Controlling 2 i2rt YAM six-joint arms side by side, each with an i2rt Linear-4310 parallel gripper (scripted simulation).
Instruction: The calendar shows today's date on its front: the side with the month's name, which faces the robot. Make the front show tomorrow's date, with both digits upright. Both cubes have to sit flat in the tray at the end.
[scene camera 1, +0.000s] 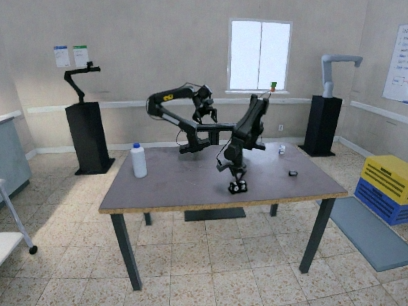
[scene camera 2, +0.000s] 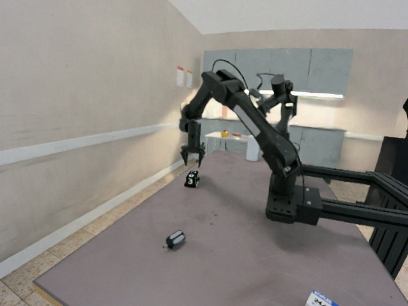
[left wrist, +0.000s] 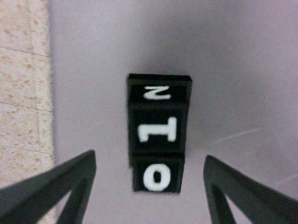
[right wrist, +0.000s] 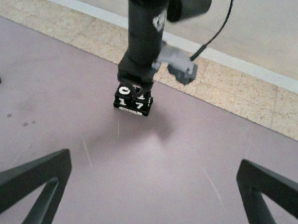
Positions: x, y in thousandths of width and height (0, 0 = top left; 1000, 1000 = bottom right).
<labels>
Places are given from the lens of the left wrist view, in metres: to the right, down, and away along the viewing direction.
my left gripper (left wrist: 502, 721): 0.00, 0.03, 0.10
black tray (left wrist: 626, 364): 0.03, -0.02, 0.15
</labels>
